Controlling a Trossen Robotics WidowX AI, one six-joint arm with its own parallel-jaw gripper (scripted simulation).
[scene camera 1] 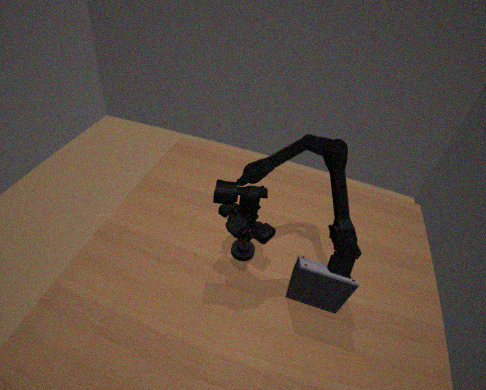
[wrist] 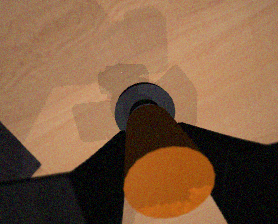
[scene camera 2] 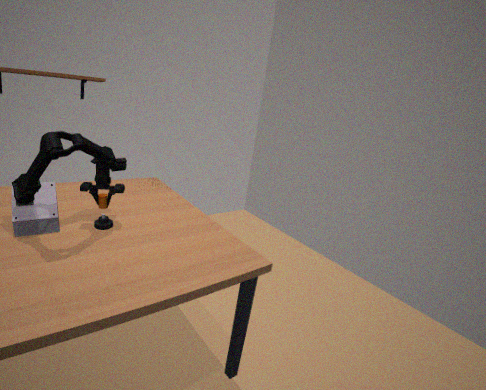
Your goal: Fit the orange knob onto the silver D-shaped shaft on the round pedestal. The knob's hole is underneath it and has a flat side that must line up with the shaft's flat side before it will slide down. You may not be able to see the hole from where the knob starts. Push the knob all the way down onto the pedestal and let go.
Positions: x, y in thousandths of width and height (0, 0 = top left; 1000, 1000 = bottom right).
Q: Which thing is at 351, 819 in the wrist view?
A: My gripper.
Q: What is my gripper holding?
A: An orange knob.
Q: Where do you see an orange knob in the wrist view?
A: At 592, 757
